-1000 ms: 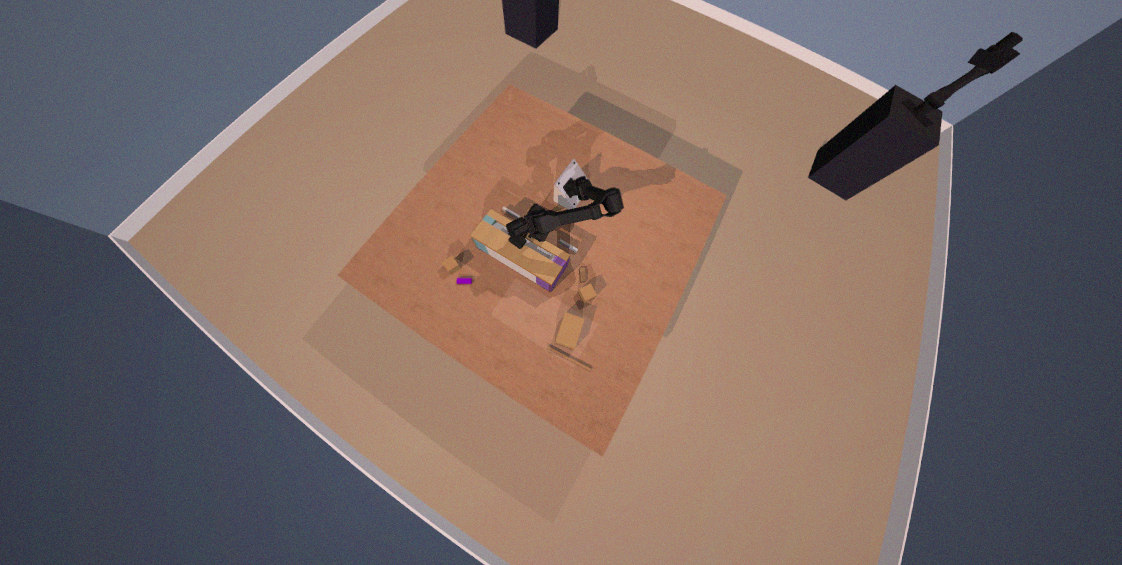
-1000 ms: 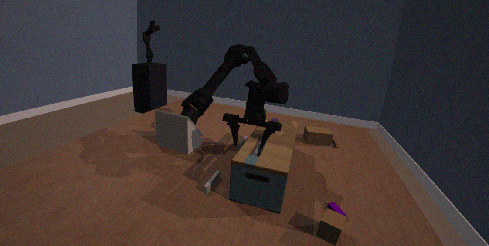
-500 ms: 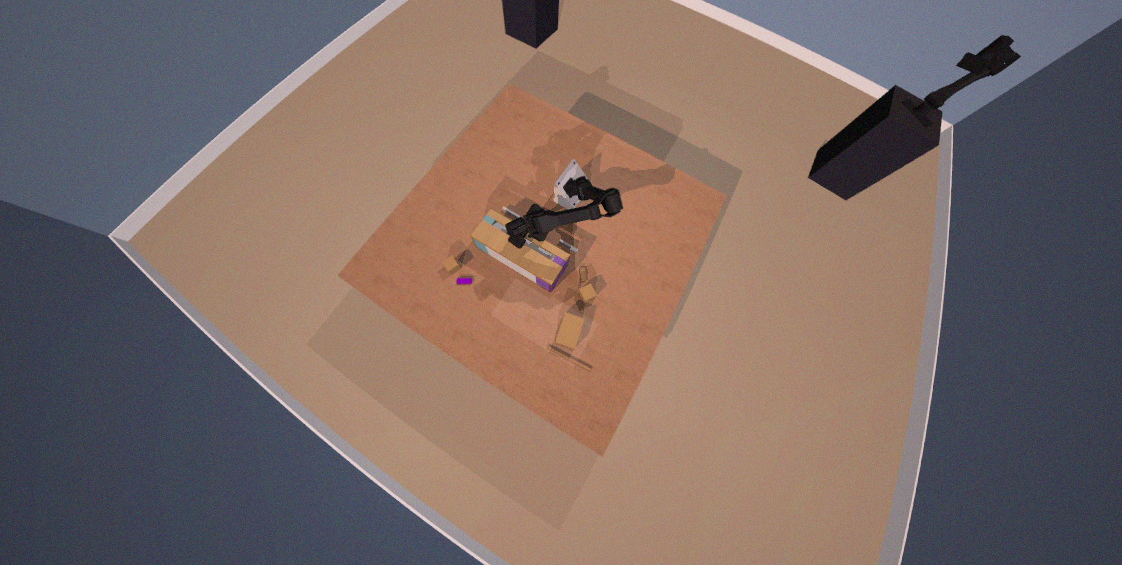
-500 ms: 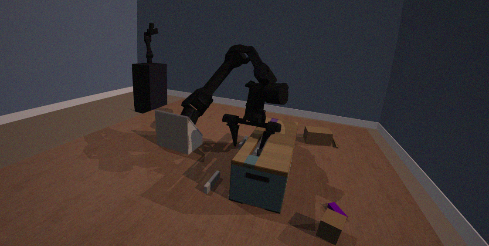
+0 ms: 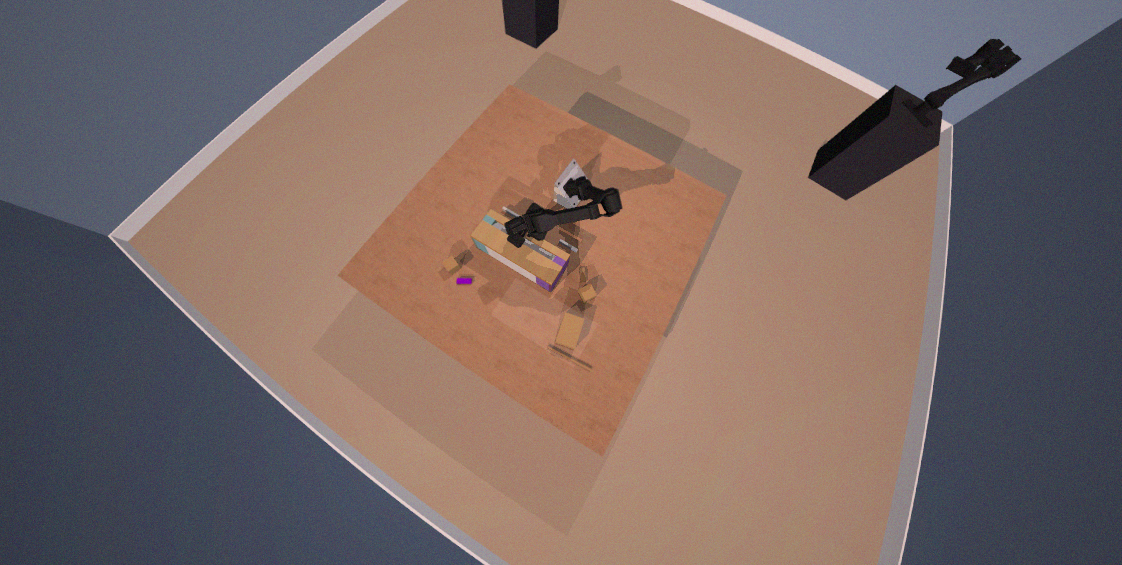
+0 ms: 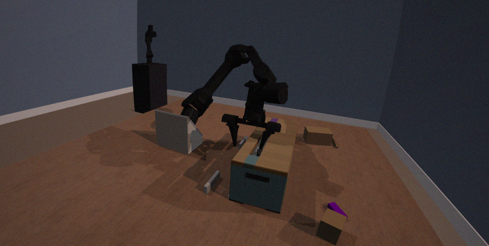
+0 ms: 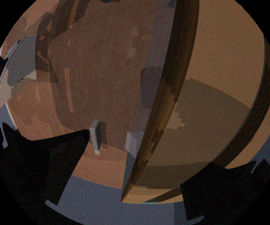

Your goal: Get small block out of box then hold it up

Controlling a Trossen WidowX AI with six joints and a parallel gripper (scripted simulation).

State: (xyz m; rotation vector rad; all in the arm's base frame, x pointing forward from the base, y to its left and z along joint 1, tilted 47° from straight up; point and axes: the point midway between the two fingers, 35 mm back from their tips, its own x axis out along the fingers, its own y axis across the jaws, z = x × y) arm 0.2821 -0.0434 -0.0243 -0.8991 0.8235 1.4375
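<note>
My gripper tip is 60 mm short of the dark block and 20 mm to the left of it. From my gripper tip the other things lie so: tan cube: 280 mm ahead, 160 mm to the right, 60 mm below; then flat tan box: 230 mm ahead, 390 mm to the left, 60 mm below.
</note>
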